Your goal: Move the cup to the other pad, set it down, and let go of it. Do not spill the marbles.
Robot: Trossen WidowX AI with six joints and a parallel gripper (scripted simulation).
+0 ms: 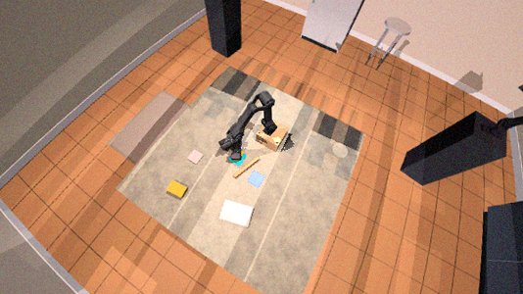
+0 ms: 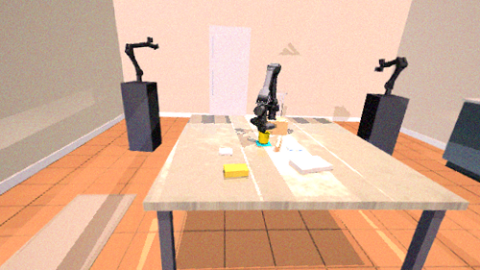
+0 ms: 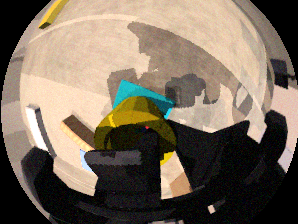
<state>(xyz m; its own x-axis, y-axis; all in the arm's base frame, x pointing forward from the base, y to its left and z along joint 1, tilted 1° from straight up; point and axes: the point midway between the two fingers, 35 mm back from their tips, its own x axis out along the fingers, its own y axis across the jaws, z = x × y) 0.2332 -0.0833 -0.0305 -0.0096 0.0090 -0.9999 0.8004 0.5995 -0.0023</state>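
My gripper tip is 20 mm to the right of the yellow cup and 20 mm short of it. Round my gripper tip: cyan pad 50 mm below, 20 mm to the left, 20 mm ahead; then brown wooden stick 110 mm to the left, 40 mm below, 40 mm ahead; then light blue pad 210 mm to the left, 60 mm ahead, 50 mm below.
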